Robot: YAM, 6 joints.
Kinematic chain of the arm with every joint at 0, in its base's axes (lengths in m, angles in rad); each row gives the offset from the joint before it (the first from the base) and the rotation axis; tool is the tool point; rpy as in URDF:
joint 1: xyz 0 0 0.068 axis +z
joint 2: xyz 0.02 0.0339 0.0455 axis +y
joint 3: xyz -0.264 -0.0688 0 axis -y
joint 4: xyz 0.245 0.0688 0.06 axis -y
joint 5: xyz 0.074 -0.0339 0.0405 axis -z
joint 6: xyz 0.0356 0 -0.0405 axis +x
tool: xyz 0 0 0 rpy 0 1.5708 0
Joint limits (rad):
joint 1: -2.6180..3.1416
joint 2: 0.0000..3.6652
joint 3: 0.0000..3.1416
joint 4: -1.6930..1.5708
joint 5: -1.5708..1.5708
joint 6: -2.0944..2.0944
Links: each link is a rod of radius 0.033 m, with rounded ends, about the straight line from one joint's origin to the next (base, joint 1, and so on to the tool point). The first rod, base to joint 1, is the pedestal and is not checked.
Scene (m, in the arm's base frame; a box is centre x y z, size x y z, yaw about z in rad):
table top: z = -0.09
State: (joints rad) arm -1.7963 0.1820 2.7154 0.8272 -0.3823 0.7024
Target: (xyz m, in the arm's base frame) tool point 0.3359 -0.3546 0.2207
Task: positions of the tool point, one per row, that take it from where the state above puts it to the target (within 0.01 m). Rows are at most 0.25 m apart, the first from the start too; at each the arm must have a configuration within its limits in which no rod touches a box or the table.
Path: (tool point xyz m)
1: 0.0572 0.4881 0.4451
2: -0.0016 0.3250 0.6074
3: -0.0063 0.1104 0.6882
4: 0.0494 -0.1044 0.6758
5: 0.1486 -0.2708 0.5765
6: 0.2572 -0.3564 0.4133
7: 0.3359 -0.3546 0.2207

